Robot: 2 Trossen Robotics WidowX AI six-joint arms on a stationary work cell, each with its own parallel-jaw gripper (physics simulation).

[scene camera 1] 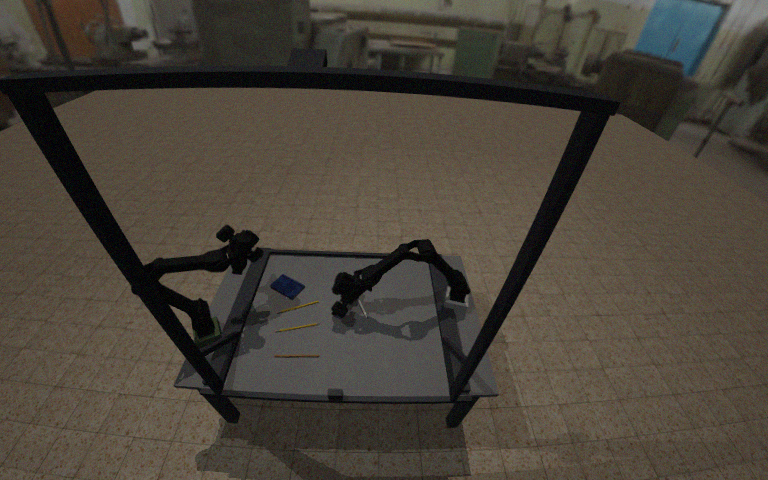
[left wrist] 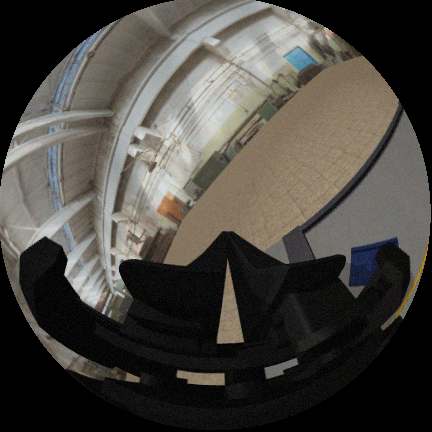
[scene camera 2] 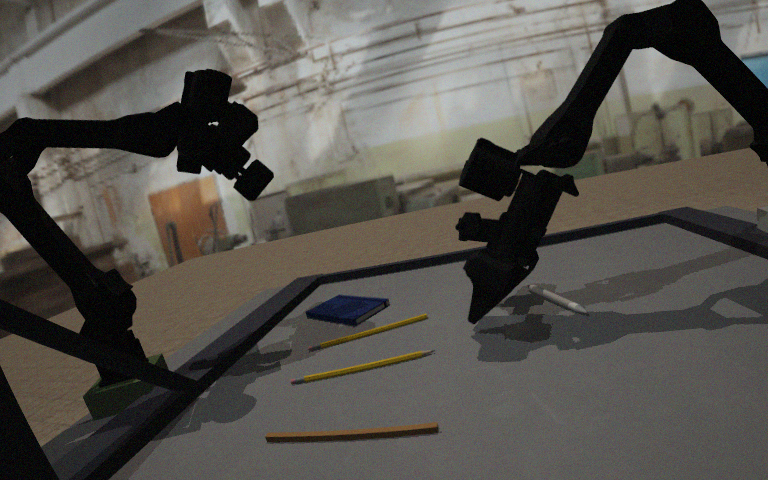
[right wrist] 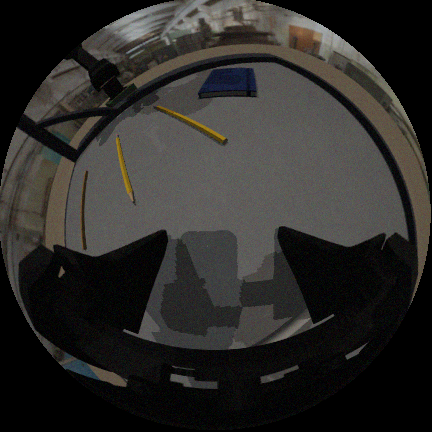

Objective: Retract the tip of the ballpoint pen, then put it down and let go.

Scene:
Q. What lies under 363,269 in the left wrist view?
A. A blue notebook.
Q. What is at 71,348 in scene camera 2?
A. A dark frame.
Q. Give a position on a green arm mount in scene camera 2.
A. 110,400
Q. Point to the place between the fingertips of my left gripper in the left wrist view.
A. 226,236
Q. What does the blue notebook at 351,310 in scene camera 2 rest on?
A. The table.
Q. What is my left gripper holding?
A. Nothing.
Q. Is my left gripper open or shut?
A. Shut.

